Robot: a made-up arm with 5 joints.
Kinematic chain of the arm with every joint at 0, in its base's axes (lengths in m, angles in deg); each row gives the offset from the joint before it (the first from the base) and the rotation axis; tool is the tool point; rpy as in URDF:
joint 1: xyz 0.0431 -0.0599 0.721 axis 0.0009 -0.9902 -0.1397
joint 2: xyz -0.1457 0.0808 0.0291 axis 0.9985 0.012 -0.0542
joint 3: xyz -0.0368 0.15 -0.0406 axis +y
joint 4: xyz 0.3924 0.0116 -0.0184 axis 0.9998 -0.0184 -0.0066
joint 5: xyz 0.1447 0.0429 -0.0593 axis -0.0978 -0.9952 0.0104
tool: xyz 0.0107 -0.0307 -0.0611 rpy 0 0 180
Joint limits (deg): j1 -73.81..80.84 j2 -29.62..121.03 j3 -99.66..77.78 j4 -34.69..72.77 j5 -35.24..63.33
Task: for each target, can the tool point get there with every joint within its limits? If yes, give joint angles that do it. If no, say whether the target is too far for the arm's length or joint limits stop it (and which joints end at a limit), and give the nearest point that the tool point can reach.
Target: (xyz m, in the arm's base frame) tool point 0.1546 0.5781 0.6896
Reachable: yes | joints -60.72 88.82 47.19 -24.95 37.55
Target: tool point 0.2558 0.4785 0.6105
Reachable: yes | joints -29.79 72.94 29.82 -14.76 30.96
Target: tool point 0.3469 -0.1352 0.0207
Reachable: no: joint limits stop it (at a limit: joint 2, joint 3) | nearest point 0.3006 -0.1106 0.1293 | short by 0.121 m
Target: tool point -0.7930 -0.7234 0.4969
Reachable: no: too far | nearest point -0.4423 -0.4055 0.5965 | short by 0.484 m
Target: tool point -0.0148 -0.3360 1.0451
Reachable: yes | joints 61.20 96.21 -46.57 29.79 20.08
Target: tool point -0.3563 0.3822 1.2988
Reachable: no: joint limits stop it (at a limit: joint 3, joint 4) | nearest point -0.2969 0.3278 1.2145 | short by 0.117 m
